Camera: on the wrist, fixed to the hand. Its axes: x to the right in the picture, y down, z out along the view.
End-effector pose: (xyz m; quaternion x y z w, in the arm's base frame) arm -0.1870 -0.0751 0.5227 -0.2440 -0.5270 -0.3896 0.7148
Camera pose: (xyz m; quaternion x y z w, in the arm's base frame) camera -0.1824 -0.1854 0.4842 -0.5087 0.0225 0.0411 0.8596
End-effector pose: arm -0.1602 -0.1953 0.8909 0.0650 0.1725 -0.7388 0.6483
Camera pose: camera -0.2335 -0.1531 0.8102 0.2576 0.3544 -0.0702 0.8962
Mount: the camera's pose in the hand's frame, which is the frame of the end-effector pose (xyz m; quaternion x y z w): -0.0026 -0.0623 -0.0989 -0.1410 0.2609 0.6379 0.7107
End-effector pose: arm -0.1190 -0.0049 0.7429 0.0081 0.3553 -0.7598 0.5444
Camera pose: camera -0.2069 0.0611 0.7031 0.3539 0.4965 -0.1405 0.7801
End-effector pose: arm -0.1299 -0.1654 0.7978 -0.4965 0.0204 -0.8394 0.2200
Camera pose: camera -0.2339 -0.1264 0.7613 -0.1519 0.5070 -0.5829 0.6165
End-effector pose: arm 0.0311 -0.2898 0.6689 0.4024 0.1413 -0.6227 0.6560
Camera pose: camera 0.0039 -0.2122 0.5858 0.4461 0.1027 0.1008 0.8833
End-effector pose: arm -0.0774 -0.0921 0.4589 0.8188 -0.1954 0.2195 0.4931
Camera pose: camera -0.0626 0.0238 0.4538 0.3305 -0.5635 0.6567 0.3769
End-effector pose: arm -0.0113 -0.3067 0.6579 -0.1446 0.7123 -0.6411 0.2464
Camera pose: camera -0.0690 -0.2305 0.7253 0.4841 0.7532 -0.2357 0.3779
